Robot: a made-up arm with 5 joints. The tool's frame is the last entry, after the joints. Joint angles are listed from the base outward.
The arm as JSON. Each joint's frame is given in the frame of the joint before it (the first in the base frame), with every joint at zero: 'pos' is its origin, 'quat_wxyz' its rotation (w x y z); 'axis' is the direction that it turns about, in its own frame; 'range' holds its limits. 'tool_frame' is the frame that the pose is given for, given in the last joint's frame.
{
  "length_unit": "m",
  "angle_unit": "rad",
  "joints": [
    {
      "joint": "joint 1",
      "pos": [
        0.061,
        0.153,
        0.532
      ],
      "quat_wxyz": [
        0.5,
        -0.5,
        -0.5,
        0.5
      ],
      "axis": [
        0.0,
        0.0,
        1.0
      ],
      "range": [
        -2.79,
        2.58
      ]
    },
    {
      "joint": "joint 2",
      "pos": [
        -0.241,
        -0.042,
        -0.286
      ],
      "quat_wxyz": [
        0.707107,
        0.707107,
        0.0,
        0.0
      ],
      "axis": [
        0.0,
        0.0,
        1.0
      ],
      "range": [
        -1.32,
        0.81
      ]
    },
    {
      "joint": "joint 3",
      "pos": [
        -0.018,
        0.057,
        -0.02
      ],
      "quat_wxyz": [
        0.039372,
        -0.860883,
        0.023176,
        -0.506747
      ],
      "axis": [
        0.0,
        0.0,
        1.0
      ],
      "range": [
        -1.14,
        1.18
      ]
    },
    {
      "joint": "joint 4",
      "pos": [
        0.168,
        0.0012,
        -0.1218
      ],
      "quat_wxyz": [
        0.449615,
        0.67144,
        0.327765,
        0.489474
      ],
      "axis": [
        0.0,
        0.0,
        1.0
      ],
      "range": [
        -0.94,
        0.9
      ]
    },
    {
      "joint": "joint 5",
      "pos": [
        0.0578,
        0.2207,
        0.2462
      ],
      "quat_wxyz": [
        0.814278,
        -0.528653,
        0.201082,
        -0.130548
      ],
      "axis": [
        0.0,
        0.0,
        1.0
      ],
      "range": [
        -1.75,
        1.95
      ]
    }
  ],
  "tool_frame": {
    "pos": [
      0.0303,
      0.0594,
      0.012
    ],
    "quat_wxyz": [
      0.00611,
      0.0,
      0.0,
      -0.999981
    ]
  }
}
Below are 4 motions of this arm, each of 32 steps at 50 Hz.
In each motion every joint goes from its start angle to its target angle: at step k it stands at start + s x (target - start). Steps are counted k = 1, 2, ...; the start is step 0. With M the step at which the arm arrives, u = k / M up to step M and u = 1 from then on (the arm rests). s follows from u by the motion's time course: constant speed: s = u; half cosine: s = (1 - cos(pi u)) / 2; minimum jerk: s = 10 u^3 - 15 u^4 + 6 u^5.
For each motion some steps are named. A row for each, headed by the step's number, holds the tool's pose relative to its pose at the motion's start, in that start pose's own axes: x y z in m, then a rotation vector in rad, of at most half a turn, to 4 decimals.
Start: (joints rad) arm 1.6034 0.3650 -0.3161 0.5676 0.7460
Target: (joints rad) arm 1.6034 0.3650 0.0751 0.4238 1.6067
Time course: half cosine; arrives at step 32
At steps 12, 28, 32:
12: -0.0003 0.0495 -0.0075 -0.1056 -0.0020 0.3476
28: -0.0208 0.1679 -0.0381 -0.3294 0.0722 1.0834
32: -0.0231 0.1751 -0.0407 -0.3423 0.0799 1.1260

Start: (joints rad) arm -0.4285 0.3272 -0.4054 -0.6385 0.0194
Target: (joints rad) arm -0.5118 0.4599 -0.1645 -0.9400 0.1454
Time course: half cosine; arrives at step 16
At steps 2, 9, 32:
2: -0.0050 -0.0005 0.0000 -0.0020 -0.0124 0.0079
9: -0.0773 -0.0145 -0.0038 -0.0268 -0.1903 0.1208
32: -0.1268 -0.0315 -0.0097 -0.0388 -0.3138 0.1976

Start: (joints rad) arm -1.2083 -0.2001 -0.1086 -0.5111 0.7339
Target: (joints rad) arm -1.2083 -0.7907 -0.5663 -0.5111 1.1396
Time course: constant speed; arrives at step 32
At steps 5, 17, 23, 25, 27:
5: 0.0081 -0.0051 0.0036 -0.0439 -0.0279 -0.0040
17: 0.0222 -0.0259 0.0209 -0.1362 -0.0934 -0.0217
23: 0.0252 -0.0401 0.0341 -0.1750 -0.1264 -0.0339
25: 0.0255 -0.0454 0.0391 -0.1868 -0.1376 -0.0382
27: 0.0253 -0.0508 0.0443 -0.1981 -0.1490 -0.0427

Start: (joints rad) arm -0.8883 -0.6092 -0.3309 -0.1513 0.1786
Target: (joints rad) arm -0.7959 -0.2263 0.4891 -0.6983 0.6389
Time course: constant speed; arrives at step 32
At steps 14, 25, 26, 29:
14: -0.1353 0.0033 0.0186 -0.0107 -0.2351 0.3941
25: -0.2372 -0.0380 0.0331 0.0242 -0.4442 0.6694
26: -0.2458 -0.0436 0.0342 0.0290 -0.4645 0.6921
29: -0.2711 -0.0618 0.0370 0.0449 -0.5271 0.7576

